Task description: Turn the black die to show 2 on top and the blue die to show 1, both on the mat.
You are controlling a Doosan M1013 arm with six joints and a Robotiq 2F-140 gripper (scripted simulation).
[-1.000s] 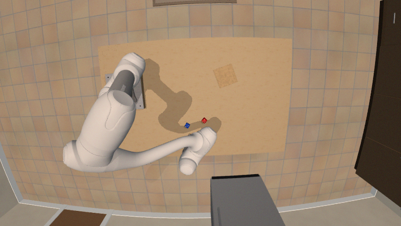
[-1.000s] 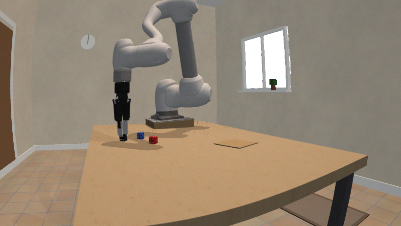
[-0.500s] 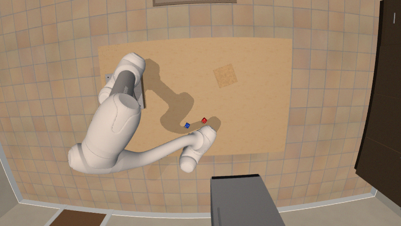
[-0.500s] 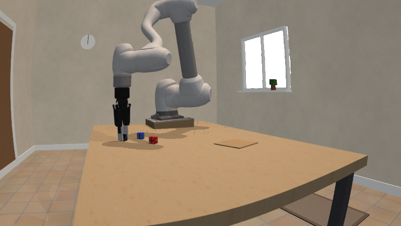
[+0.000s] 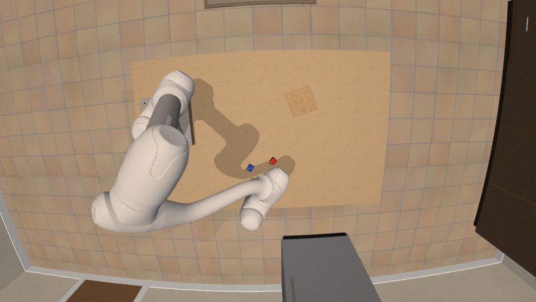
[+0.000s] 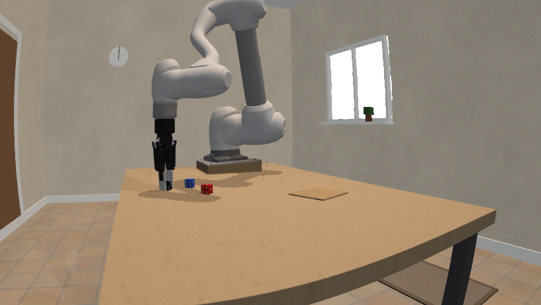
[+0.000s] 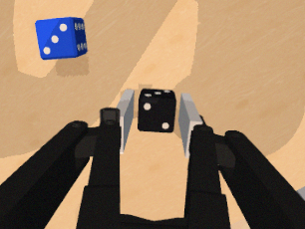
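The black die lies 2 cm below my hand. Also, from my hand: red die: 12 cm ahead, 11 cm to the left, 2 cm below; then blue die: 10 cm to the left, 2 cm below, 1 cm behind; then cork mat: 41 cm to the left, 33 cm ahead, 3 cm below.
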